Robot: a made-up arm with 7 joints.
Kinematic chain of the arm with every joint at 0, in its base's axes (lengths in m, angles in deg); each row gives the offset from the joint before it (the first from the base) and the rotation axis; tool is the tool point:
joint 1: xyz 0 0.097 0 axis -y
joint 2: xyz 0 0.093 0 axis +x
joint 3: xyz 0 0 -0.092 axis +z
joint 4: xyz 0 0 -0.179 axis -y
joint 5: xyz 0 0 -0.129 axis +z
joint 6: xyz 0 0 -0.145 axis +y
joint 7: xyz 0 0 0 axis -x
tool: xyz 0 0 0
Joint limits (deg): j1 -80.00..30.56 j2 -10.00..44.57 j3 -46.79..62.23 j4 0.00..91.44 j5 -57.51..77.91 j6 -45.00..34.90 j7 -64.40..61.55
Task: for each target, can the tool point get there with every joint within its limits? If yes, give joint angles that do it. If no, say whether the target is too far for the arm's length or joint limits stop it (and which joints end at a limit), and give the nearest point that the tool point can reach.
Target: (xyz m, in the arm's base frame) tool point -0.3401 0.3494 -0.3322
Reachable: yes | joints -66.51 7.25 31.10 46.12 32.29 -19.15 19.87
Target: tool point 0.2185 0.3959 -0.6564
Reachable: no: too far | nearest point 0.1650 0.3455 -0.4956 | short by 0.177 m
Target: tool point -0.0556 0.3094 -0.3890
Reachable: yes | joints -46.72 0.50 25.47 82.20 10.51 5.91 -19.42
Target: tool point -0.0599 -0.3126 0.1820
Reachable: no: joint limits stop it (at a limit: joint 1, joint 2, joint 3, joint 4) | nearest point -0.1894 -0.0525 -0.2238 | short by 0.499 m
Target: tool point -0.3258 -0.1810 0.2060
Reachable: no: joint limits stop it (at a limit: joint 1, joint 2, joint 3) | nearest point -0.4410 -0.0096 -0.1879 | short by 0.445 m
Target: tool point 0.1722 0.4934 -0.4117
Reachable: yes | joints 16.09 28.38 47.64 16.14 -46.80 -2.90 1.23
